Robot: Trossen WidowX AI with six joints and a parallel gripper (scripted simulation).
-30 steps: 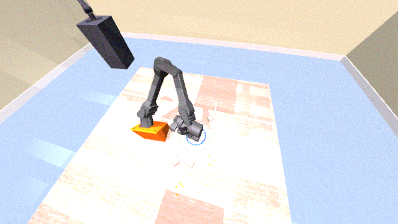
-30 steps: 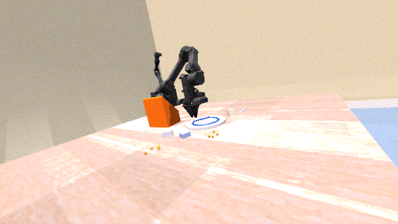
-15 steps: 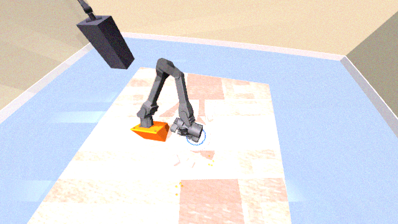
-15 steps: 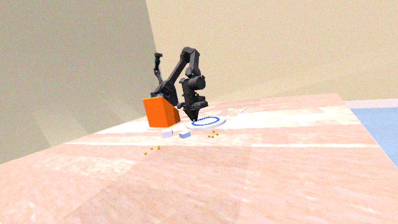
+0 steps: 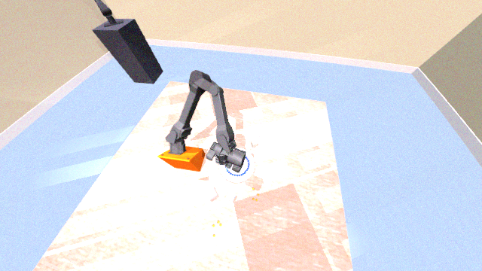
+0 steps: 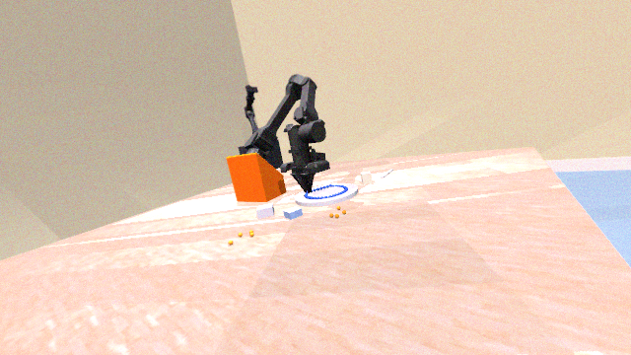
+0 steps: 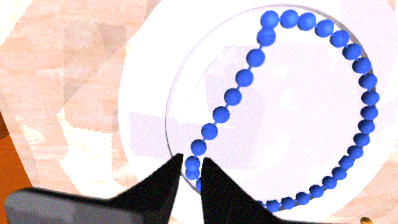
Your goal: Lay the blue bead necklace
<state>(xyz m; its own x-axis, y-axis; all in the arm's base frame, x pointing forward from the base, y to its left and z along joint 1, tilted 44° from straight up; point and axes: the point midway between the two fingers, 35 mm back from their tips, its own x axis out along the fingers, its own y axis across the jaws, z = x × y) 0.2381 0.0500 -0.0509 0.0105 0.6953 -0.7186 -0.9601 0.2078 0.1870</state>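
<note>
Right now the round white bead board is 60 mm ahead of my gripper tip, 20 mm to the left of it and 10 mm below it. Round my gripper tip: white block (50 mm behind, 150 mm to the right); light blue cube (50 mm ahead, 150 mm to the right, 10 mm below); beige cube (140 mm ahead, 150 mm to the left).
</note>
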